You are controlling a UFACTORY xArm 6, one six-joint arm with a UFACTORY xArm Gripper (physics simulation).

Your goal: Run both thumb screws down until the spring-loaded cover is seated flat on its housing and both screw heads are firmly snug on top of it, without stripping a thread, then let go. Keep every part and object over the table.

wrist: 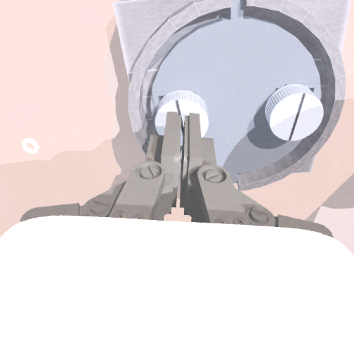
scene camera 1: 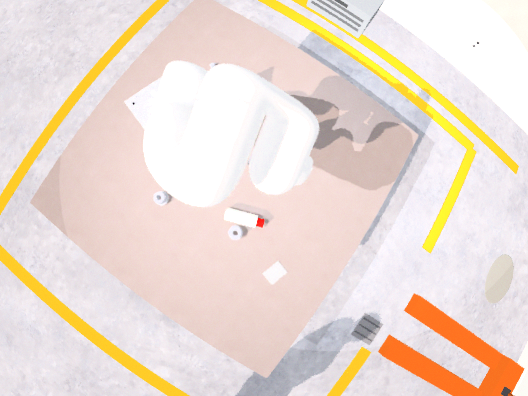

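Note:
The round grey-blue cover (wrist: 225, 65) lies inside the round grey rim of its housing (wrist: 336, 65) in the wrist view. One thumb screw (wrist: 172, 102), with a slotted white head, is at the cover's left side. The other thumb screw (wrist: 300, 117) is at its right side. My gripper (wrist: 181, 136) is shut and empty. Its fingertips overlap the lower part of the left screw's head in the wrist view; whether they touch it I cannot tell. In the scene view the arm hides the housing, both screws and the gripper.
A white tube with a red cap (scene camera 1: 241, 217) lies on the pinkish table (scene camera 1: 165, 270), beside a small grey ring-shaped part (scene camera 1: 235, 232). A similar part (scene camera 1: 161, 198) stands further left. A white square (scene camera 1: 274, 272) lies nearer the front edge. A white ring (wrist: 30, 146) shows left of the housing.

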